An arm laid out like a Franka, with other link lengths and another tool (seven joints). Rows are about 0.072 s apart.
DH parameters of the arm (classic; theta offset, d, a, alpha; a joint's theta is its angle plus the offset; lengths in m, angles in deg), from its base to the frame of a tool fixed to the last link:
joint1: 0 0.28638 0 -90
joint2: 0 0 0 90
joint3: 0 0.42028 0.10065 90
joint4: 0 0 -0.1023 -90
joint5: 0 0.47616 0 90
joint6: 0 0 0.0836 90
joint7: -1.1 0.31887 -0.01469 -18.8
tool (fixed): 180 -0.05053 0 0
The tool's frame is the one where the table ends.
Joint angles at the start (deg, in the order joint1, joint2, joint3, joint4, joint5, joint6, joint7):
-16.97 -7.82 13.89 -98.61 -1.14 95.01 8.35
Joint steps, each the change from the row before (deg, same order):
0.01 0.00 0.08 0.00 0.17 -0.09 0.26
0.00 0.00 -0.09 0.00 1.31 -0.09 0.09
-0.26 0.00 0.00 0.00 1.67 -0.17 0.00
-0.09 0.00 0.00 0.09 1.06 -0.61 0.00
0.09 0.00 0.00 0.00 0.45 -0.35 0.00
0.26 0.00 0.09 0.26 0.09 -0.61 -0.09
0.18 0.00 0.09 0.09 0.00 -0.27 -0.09
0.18 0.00 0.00 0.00 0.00 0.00 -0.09
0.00 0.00 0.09 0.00 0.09 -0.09 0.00
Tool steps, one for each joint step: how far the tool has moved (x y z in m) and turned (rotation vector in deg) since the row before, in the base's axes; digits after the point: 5 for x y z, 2 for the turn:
-0.00026 0.00185 -0.00016 0.18 0.07 -0.18
-0.00008 0.00507 0.00008 1.33 0.01 -0.21
-0.00034 0.00496 0.00017 1.68 0.07 -0.29
-0.00225 0.00413 0.00035 1.09 0.45 -0.10
-0.00150 0.00315 -0.00033 0.47 0.32 0.09
-0.00210 0.00438 0.00166 0.09 0.35 0.46
-0.00106 0.00297 0.00045 -0.01 0.18 0.37
-0.00007 0.00188 0.00000 0.00 0.00 0.27
-0.00041 0.00144 -0.00013 0.08 0.09 0.09

